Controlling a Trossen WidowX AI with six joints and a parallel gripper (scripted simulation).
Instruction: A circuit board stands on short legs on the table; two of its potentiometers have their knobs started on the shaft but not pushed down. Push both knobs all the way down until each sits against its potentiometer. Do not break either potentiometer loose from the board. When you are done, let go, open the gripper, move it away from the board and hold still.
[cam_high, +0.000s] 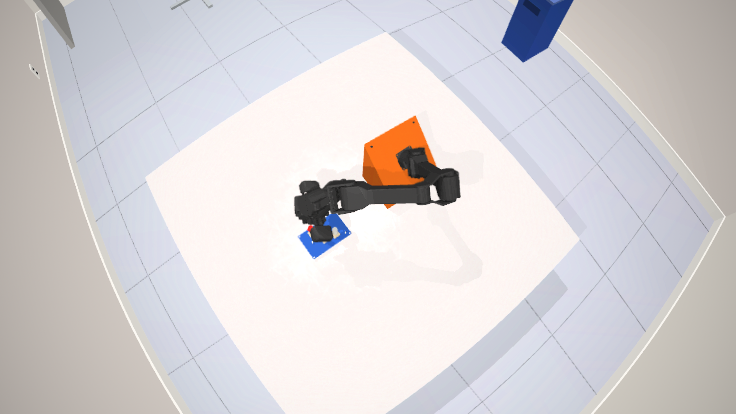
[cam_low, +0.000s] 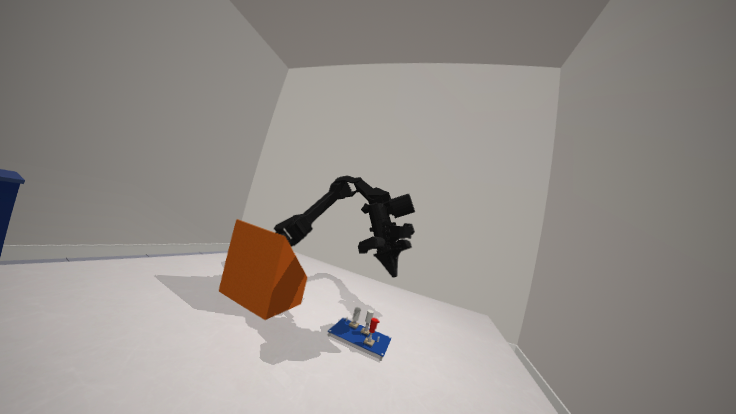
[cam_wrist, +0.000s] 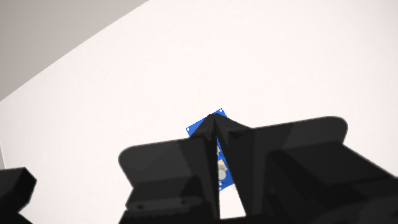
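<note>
The white knob lies 9 cm behind my gripper tip, 3 cm to the left of it and 15 cm below it. Also, from my gripper tip: red knob (2 cm behind, 1 cm to the right, 13 cm below).
</note>
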